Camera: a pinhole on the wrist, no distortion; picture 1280 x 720 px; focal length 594.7 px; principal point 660.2 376.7 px. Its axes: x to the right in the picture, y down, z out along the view. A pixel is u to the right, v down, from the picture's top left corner.
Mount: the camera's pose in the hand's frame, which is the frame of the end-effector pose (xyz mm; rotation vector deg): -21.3 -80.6 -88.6 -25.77 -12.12 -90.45
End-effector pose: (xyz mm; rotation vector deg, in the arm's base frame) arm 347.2 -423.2 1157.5 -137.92 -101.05 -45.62
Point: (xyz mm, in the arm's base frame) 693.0 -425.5 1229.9
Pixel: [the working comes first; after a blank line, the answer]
In the camera's frame: -313.9 74.9 323.8

84 514
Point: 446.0 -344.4 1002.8
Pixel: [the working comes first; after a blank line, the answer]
In the camera's frame: 22.1 -2.2 306.3

703 372
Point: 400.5 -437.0 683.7
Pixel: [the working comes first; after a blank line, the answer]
In the camera's frame: 198.1 -253.9 441.0

927 34
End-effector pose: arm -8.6 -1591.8 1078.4 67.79 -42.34 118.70
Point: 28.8 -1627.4 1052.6
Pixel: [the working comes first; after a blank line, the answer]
In the camera's frame: -22.2 -47.1 139.1

565 175
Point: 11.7 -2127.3 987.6
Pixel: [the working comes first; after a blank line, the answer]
In the camera's frame: -202.7 -286.6 544.7

439 64
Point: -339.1 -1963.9 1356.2
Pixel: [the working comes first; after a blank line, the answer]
In the camera's frame: -354.6 225.7 533.9

265 628
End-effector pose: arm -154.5 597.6 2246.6 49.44 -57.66 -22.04
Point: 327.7 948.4 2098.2
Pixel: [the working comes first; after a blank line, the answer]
In the camera's frame: -336.6 18.0 -420.9

behind the camera
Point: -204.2 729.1 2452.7
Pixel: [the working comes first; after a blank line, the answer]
In the camera's frame: -248.3 -9.3 248.5

66 354
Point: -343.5 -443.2 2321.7
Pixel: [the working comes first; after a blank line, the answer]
In the camera's frame: 744.1 560.9 566.2

outside the picture
